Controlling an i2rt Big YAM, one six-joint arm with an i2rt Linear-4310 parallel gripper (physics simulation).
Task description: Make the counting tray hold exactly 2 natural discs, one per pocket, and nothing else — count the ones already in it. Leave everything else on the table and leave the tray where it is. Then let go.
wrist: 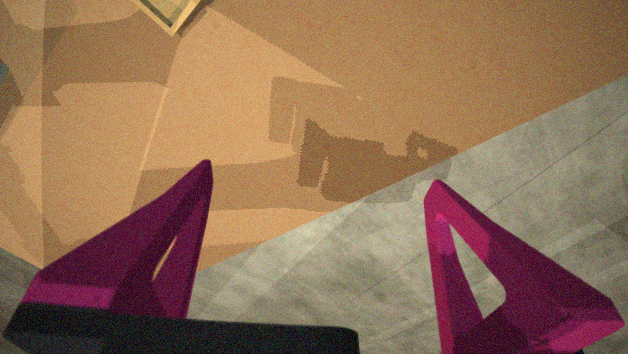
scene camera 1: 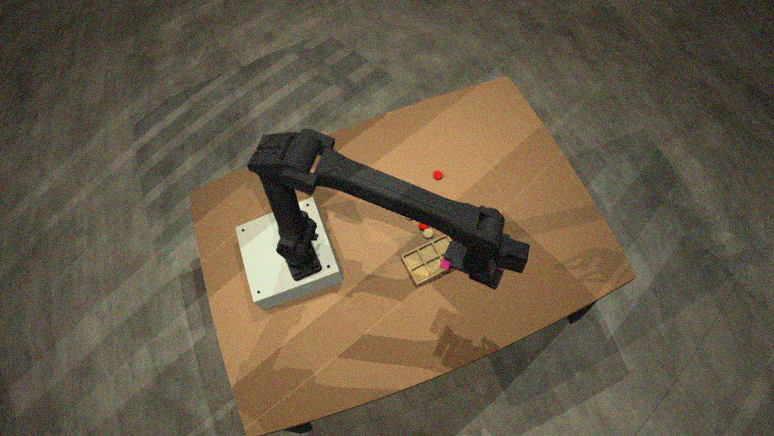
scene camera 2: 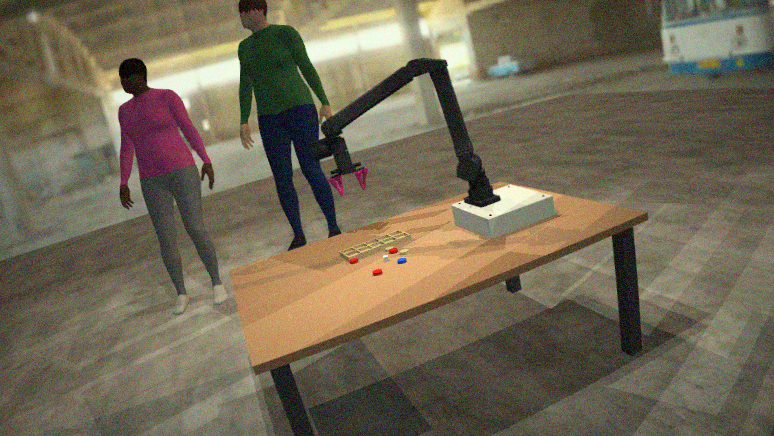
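The tan counting tray (scene camera 1: pixel 409 272) (scene camera 2: pixel 379 250) lies on the table; its corner (wrist: pixel 172 30) shows at the top of the wrist view. In scene camera 1 the arm hides its right part, and no disc shows in the visible pockets. One natural disc (scene camera 1: pixel 427 232) lies just outside the tray. Another natural disc (scene camera 2: pixel 404 251) lies near a red disc (scene camera 1: pixel 423 226) (scene camera 2: pixel 393 250); the arm almost hides it in scene camera 1. My gripper (scene camera 1: pixel 472 265) (scene camera 2: pixel 352 191) (wrist: pixel 324 180) is open and empty, high above the table on the tray's far side in scene camera 2.
A red disc (scene camera 1: pixel 437 174) (scene camera 2: pixel 377 272), another red disc (scene camera 2: pixel 353 261) beside the tray, a blue disc (scene camera 2: pixel 401 261) and a small white cube (scene camera 2: pixel 385 258) lie on the table (scene camera 1: pixel 335 352) (scene camera 2: pixel 303 308). Two people stand behind the table in scene camera 2.
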